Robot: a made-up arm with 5 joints.
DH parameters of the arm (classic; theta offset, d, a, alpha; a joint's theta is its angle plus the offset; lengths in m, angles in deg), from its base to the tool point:
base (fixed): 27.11 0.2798 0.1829 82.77
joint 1: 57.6 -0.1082 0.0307 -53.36
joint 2: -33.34 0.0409 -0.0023 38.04
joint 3: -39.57 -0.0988 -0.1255 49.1
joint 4: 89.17 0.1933 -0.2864 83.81
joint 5: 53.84 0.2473 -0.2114 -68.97
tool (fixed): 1.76 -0.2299 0 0
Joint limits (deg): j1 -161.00..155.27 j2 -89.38..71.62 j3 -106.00..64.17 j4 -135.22..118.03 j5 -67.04..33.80
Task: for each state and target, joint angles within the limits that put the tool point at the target. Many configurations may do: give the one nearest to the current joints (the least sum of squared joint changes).
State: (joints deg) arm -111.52 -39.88 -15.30 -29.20 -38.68
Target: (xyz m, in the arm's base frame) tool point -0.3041 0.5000 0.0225
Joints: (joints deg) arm -116.76 -40.01 9.04 -9.90 -57.95
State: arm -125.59 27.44 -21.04 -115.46 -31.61
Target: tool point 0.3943 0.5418 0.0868
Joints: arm -144.85 10.86 -37.96 -129.83 -1.00
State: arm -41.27 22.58 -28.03 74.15 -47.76
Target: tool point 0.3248 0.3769 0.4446
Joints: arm -21.35 49.09 -4.24 83.15 -28.38
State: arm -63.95 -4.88 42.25 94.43 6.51
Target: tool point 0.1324 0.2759 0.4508
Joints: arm -48.94 23.34 64.17 74.49 11.53
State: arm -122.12 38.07 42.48 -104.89 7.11
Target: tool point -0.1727 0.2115 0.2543
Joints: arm -113.00 39.52 50.43 -85.88 33.80
